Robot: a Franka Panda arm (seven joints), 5 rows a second.
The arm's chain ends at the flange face. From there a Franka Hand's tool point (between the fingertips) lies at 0.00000 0.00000 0.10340 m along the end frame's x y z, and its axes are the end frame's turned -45 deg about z.
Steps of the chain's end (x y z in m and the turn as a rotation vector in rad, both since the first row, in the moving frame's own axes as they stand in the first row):
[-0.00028 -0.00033 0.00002 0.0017 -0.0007 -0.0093]
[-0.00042 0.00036 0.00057 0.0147 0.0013 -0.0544]
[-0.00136 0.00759 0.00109 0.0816 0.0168 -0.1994]
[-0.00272 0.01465 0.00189 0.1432 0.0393 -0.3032]
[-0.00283 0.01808 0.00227 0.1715 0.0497 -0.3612]
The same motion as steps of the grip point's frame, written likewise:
[0.00011 -0.00061 0.00002 0.0017 0.0007 -0.0093]
[0.00059 -0.00105 0.00056 0.0095 0.0113 -0.0544]
[0.00034 -0.00101 0.00073 0.0458 0.0696 -0.1994]
[-0.00033 -0.00102 0.00076 0.0735 0.1290 -0.3032]
[-0.00063 -0.00076 0.00064 0.0861 0.1564 -0.3612]

